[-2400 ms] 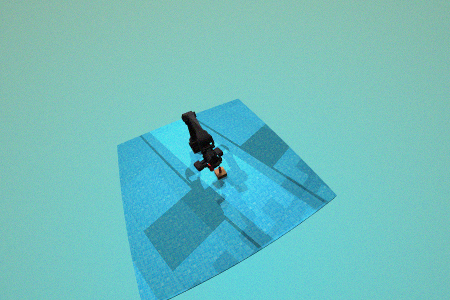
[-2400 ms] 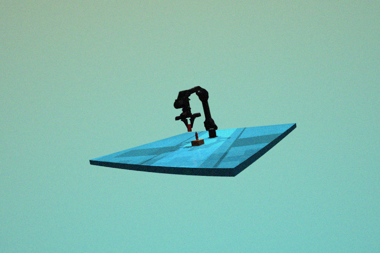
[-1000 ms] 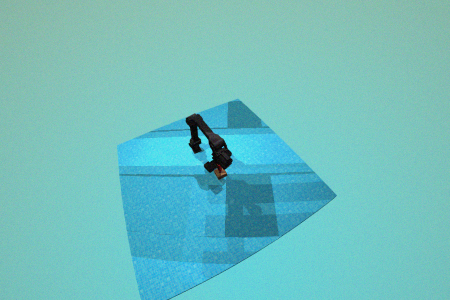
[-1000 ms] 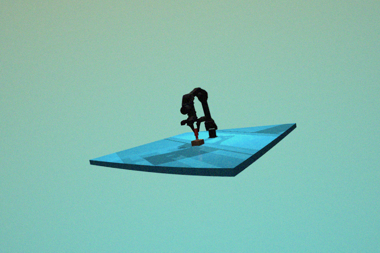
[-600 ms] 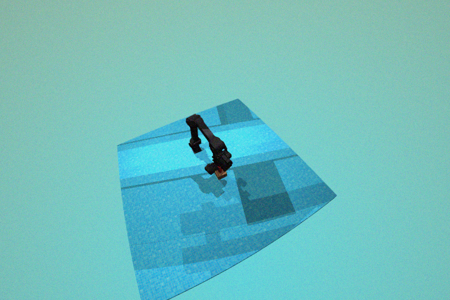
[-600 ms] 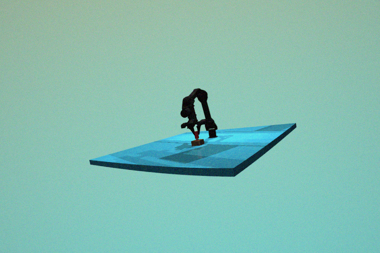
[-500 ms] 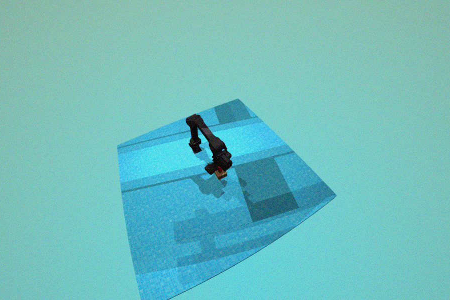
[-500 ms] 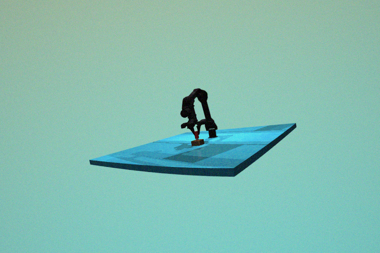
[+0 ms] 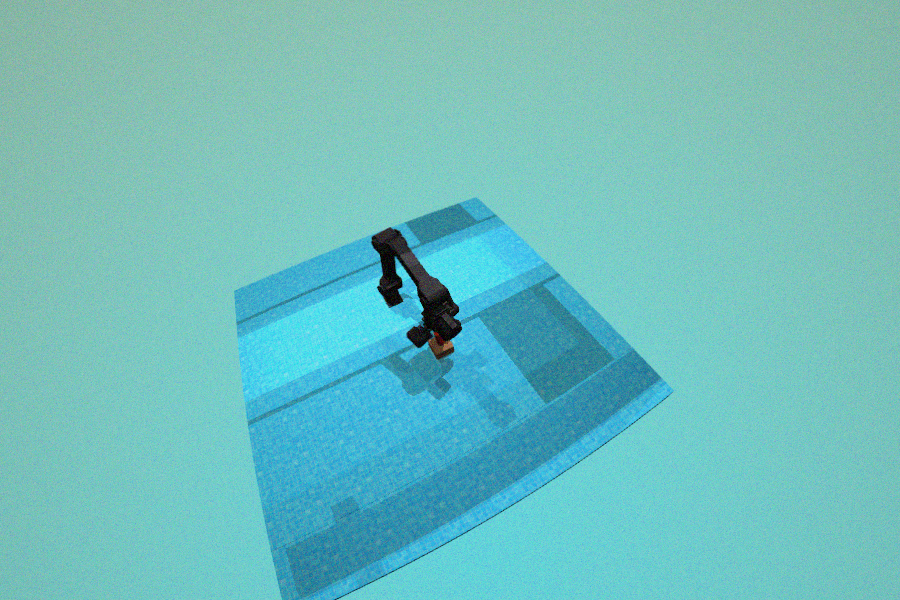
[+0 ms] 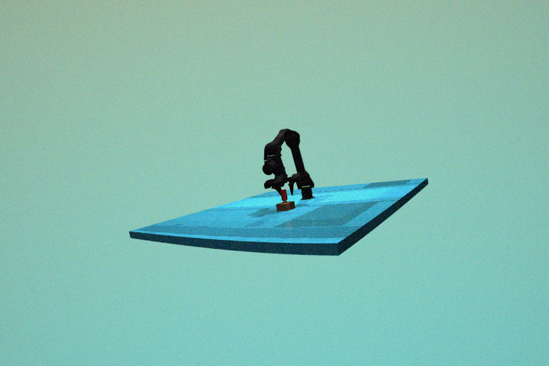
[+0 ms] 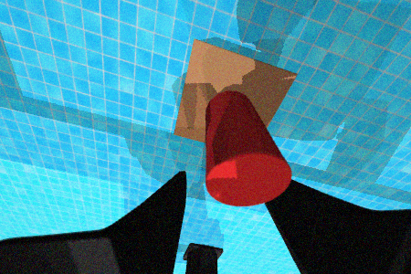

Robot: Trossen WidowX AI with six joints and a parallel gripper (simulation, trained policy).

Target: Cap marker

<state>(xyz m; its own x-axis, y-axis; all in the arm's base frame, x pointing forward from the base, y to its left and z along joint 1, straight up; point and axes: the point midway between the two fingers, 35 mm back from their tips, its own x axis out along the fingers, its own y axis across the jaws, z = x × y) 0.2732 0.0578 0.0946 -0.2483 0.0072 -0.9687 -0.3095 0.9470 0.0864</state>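
My gripper tip is 40 mm short of the red cap, 10 mm to the right of it and 10 mm below it. Round my gripper tip: tan holder block (40 mm below, 40 mm ahead, 10 mm to the left).
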